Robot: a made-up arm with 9 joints. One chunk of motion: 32 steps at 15 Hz.
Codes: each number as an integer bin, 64 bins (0 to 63) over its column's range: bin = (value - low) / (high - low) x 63, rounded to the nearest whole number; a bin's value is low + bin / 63 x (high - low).
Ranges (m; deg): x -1.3..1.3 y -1.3..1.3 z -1.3..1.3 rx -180..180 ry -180..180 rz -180..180
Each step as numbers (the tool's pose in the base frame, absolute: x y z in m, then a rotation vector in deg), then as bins.
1 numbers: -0.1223 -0.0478 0.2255 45.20 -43.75 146.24
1 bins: 29 30 37 39 24 57
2 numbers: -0.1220 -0.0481 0.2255 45.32 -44.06 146.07
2 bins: 29 30 37 39 24 57
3 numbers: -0.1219 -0.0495 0.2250 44.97 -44.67 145.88
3 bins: 29 30 37 39 24 57
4 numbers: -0.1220 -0.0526 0.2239 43.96 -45.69 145.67
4 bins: 29 30 37 39 24 57
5 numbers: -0.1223 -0.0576 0.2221 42.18 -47.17 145.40
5 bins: 29 30 37 39 23 57
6 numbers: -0.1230 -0.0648 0.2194 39.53 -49.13 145.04
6 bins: 29 30 37 38 23 57
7 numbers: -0.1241 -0.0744 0.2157 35.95 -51.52 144.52
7 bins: 28 30 37 38 22 57
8 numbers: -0.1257 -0.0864 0.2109 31.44 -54.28 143.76
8 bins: 28 29 37 37 22 57
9 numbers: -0.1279 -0.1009 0.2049 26.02 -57.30 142.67
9 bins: 28 29 36 36 21 56
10 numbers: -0.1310 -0.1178 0.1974 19.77 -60.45 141.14
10 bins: 28 29 36 35 21 56
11 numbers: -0.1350 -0.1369 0.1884 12.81 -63.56 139.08
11 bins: 28 28 36 34 20 56
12 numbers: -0.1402 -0.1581 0.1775 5.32 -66.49 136.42
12 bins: 28 28 36 32 20 55
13 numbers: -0.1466 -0.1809 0.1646 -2.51 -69.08 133.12
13 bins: 28 27 35 31 19 55
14 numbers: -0.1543 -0.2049 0.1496 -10.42 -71.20 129.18
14 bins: 28 27 35 30 19 54
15 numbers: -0.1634 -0.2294 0.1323 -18.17 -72.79 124.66
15 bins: 28 26 35 28 19 53
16 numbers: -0.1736 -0.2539 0.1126 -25.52 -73.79 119.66
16 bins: 27 25 34 27 19 52
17 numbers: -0.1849 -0.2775 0.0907 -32.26 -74.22 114.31
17 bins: 27 25 34 26 19 52
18 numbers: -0.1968 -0.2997 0.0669 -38.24 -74.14 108.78
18 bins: 27 24 33 25 19 51
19 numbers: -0.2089 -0.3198 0.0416 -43.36 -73.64 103.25
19 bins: 26 24 33 24 19 50
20 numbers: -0.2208 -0.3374 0.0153 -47.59 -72.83 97.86
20 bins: 26 23 32 23 19 49
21 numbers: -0.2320 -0.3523 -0.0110 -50.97 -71.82 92.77
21 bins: 26 23 31 23 19 48
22 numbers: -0.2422 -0.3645 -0.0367 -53.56 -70.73 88.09
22 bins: 26 23 31 22 19 47
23 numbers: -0.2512 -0.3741 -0.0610 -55.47 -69.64 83.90
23 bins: 25 22 30 22 19 46
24 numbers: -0.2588 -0.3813 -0.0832 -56.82 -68.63 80.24
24 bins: 25 22 29 22 19 46
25 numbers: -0.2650 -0.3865 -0.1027 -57.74 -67.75 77.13
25 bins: 25 22 29 21 20 45
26 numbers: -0.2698 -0.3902 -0.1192 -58.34 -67.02 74.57
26 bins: 25 22 29 21 20 45
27 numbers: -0.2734 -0.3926 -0.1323 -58.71 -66.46 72.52
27 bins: 25 22 28 21 20 44
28 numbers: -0.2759 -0.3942 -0.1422 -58.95 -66.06 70.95
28 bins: 25 22 28 21 20 44
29 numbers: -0.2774 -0.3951 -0.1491 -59.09 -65.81 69.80
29 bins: 25 22 28 21 20 44
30 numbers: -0.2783 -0.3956 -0.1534 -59.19 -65.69 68.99
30 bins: 25 22 28 21 20 44
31 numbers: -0.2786 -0.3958 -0.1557 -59.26 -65.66 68.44
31 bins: 25 22 28 21 20 43
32 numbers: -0.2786 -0.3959 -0.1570 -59.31 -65.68 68.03
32 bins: 25 22 28 21 20 43
